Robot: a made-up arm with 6 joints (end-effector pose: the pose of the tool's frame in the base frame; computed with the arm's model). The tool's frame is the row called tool.
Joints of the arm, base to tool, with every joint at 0 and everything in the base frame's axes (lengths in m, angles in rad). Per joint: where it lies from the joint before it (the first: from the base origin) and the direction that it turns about. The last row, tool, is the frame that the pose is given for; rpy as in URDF.
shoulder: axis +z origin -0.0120 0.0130 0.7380
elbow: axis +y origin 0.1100 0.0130 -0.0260
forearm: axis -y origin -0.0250 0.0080 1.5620
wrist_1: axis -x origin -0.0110 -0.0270 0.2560
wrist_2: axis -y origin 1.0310 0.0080 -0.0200
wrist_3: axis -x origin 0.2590 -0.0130 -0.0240
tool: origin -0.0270 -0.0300 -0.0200 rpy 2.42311 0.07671 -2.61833
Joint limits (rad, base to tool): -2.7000..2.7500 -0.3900..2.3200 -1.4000..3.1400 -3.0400..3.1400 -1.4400..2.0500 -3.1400..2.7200
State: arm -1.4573 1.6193 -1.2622 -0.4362 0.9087 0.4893
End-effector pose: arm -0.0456 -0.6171 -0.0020 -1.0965 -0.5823 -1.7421
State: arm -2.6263 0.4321 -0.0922 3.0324 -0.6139 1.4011
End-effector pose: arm -1.7445 -0.9763 1.8898 0.4135 0.5977 0.0620
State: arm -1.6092 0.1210 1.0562 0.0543 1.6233 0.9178
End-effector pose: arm -0.0647 -0.4863 3.3656 0.8056 0.7081 -1.9921
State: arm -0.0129 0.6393 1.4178 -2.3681 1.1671 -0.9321
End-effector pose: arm 1.7475 -0.1294 2.8918 -0.2475 -1.1400 1.5122
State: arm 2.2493 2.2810 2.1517 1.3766 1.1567 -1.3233
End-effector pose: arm -1.7089 1.8609 -0.1585 2.3054 1.0053 0.1144
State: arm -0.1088 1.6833 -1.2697 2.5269 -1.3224 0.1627
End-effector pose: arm 0.7055 -0.1879 -0.1104 1.1300 0.3171 1.3999
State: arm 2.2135 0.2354 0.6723 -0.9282 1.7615 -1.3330
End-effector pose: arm -0.6015 1.0951 3.0299 -0.4621 -1.7213 2.4052
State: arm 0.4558 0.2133 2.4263 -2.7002 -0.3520 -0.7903
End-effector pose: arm -0.6060 -0.1988 2.9840 1.6897 1.2514 -0.4286
